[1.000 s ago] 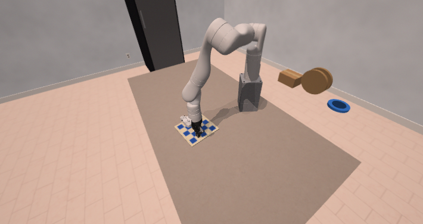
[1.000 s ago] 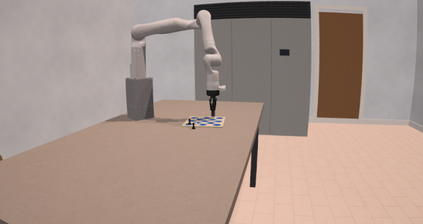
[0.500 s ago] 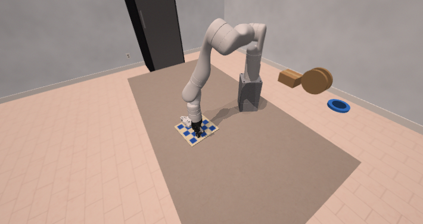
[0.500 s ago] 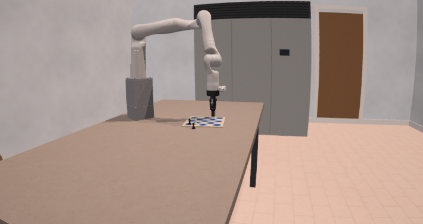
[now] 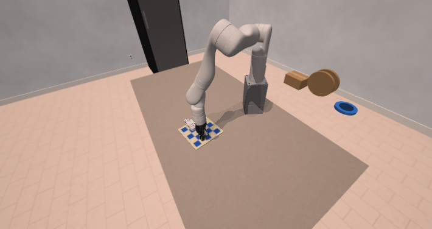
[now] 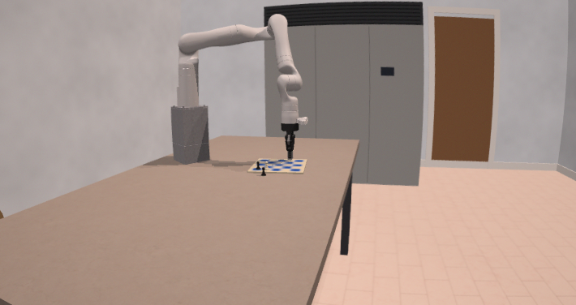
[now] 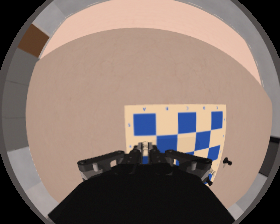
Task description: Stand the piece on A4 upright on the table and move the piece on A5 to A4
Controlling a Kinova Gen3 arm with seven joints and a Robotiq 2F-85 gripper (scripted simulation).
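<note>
My hand is 4 cm past the cream chessboard, 8 cm to the left of it and 3 cm above it.
</note>
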